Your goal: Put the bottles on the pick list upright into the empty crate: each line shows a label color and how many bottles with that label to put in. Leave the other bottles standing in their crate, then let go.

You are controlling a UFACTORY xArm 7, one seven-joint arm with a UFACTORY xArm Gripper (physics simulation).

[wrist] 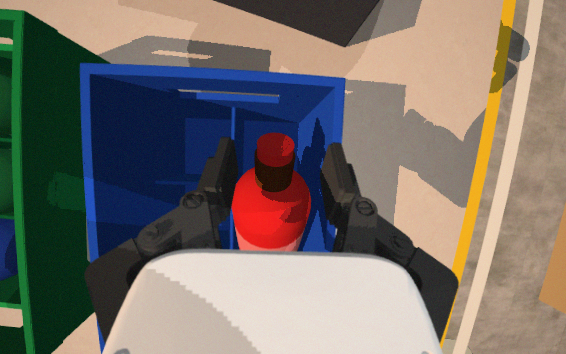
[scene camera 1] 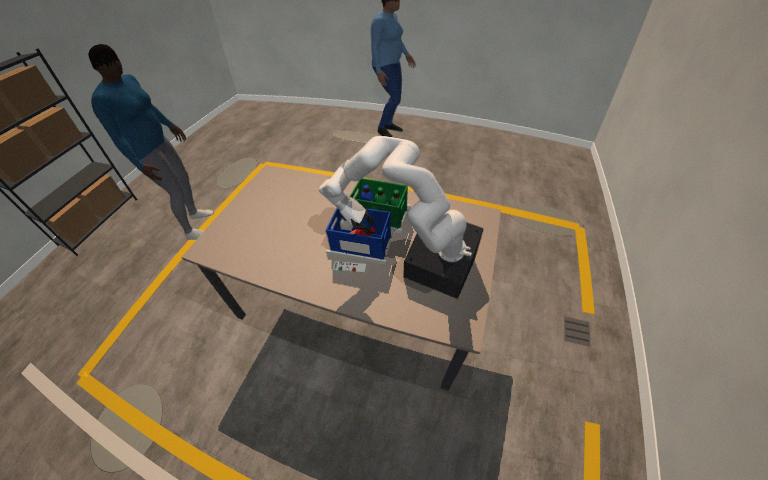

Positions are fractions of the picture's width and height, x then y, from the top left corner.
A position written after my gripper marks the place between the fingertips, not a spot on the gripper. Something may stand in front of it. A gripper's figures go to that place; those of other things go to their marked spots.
My gripper (wrist: 0.50,0.44) is 13 cm from the lens. A red bottle (wrist: 0.48,0.58) is 15 cm from the lens.
